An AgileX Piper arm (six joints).
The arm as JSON. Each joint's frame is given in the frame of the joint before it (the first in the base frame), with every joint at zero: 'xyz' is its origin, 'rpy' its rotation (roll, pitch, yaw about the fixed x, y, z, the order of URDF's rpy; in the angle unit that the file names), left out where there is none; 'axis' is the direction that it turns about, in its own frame. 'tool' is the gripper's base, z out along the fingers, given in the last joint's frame.
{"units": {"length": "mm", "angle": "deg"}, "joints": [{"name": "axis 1", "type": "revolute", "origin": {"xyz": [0.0, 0.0, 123.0]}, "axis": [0.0, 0.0, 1.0]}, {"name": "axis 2", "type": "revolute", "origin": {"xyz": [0.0, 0.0, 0.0]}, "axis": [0.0, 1.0, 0.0]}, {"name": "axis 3", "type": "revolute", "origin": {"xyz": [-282.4, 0.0, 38.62]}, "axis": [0.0, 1.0, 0.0]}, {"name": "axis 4", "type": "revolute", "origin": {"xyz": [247.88, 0.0, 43.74]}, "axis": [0.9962, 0.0, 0.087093]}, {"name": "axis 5", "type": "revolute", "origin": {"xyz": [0.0, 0.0, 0.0]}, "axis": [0.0, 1.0, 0.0]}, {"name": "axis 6", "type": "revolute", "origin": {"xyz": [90.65, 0.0, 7.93]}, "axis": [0.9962, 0.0, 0.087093]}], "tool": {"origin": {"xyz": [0.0, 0.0, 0.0], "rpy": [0.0, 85.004, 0.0]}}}
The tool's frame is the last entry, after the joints.
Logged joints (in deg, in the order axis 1, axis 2, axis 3, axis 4, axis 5, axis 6), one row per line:
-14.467 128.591 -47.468 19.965 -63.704 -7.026
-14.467 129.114 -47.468 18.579 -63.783 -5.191
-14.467 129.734 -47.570 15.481 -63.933 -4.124
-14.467 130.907 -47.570 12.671 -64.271 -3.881
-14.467 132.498 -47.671 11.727 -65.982 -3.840
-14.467 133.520 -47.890 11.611 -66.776 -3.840
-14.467 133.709 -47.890 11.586 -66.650 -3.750
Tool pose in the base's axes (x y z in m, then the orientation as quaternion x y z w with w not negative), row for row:
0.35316 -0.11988 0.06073 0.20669 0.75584 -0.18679 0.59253
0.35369 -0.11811 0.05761 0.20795 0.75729 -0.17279 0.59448
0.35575 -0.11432 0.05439 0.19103 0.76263 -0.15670 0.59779
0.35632 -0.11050 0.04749 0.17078 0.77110 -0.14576 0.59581
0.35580 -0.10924 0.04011 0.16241 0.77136 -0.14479 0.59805
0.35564 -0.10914 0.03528 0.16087 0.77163 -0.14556 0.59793
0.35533 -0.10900 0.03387 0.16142 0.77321 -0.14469 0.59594
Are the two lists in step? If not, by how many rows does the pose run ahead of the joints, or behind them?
They are in step.
